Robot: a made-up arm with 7 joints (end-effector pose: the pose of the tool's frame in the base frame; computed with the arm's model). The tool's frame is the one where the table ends.
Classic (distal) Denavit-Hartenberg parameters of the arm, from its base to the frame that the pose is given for. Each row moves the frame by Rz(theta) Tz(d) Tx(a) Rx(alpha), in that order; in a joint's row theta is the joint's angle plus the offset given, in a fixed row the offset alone. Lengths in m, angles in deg.
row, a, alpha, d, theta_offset
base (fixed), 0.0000, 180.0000, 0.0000, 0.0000
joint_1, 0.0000, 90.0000, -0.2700, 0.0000
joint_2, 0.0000, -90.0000, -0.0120, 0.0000
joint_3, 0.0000, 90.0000, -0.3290, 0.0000
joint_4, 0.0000, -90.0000, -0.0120, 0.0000
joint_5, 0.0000, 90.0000, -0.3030, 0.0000
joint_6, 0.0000, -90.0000, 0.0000, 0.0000
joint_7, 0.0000, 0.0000, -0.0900, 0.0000
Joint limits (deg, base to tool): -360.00..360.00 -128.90..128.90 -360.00..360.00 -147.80..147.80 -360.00..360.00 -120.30..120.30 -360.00..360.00
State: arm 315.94 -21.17 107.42 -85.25 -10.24 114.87 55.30
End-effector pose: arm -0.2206 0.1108 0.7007 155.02 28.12 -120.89
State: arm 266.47 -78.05 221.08 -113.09 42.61 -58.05 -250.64
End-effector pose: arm 0.2448 -0.0803 0.4950 -69.03 9.57 147.93
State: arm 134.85 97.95 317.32 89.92 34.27 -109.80 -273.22
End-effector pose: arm -0.1208 -0.4034 0.0404 131.56 41.65 176.21
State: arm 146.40 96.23 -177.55 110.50 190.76 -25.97 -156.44
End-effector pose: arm -0.1500 -0.1262 0.5957 160.93 36.36 -6.52
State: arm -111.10 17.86 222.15 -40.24 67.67 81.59 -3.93
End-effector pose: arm -0.0748 0.3654 0.7737 -102.87 30.05 -110.04
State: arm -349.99 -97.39 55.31 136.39 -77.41 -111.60 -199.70
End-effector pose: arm -0.1872 -0.1997 0.2873 25.14 19.62 99.48
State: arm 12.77 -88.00 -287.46 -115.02 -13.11 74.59 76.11
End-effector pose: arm -0.1958 0.3592 0.1871 -94.65 58.01 -149.15
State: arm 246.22 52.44 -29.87 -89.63 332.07 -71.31 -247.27
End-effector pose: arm 0.1864 0.1290 0.6339 -59.83 23.73 74.98
